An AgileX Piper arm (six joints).
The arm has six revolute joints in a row. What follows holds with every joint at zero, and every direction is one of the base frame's. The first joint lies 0.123 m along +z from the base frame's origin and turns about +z. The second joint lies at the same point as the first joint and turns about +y. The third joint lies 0.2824 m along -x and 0.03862 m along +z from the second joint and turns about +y. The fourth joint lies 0.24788 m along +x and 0.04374 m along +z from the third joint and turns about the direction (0.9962, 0, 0.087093). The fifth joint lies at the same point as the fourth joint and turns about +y. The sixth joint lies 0.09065 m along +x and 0.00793 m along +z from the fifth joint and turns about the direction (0.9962, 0, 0.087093). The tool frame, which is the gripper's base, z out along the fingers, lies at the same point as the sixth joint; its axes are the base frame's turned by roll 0, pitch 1.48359 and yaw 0 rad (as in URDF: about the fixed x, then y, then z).
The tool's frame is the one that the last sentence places.
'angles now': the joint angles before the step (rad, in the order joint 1, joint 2, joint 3, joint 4, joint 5, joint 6). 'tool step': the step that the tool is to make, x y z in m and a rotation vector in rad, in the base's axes. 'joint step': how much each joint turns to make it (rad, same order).
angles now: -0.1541, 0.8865, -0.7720, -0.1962, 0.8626, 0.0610
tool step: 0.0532, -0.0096, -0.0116, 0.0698, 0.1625, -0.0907
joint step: -0.0001, 0.2625, -0.1330, -0.0092, 0.0584, 0.0977
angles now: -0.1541, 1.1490, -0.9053, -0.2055, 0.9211, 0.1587
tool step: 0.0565, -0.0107, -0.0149, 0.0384, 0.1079, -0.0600
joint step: -0.0056, 0.2493, -0.1627, 0.0001, 0.0355, 0.0530
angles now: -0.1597, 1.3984, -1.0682, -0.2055, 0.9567, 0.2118
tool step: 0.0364, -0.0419, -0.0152, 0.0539, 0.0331, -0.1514
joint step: -0.1215, 0.1844, -0.1429, 0.0401, 0.0057, 0.0199
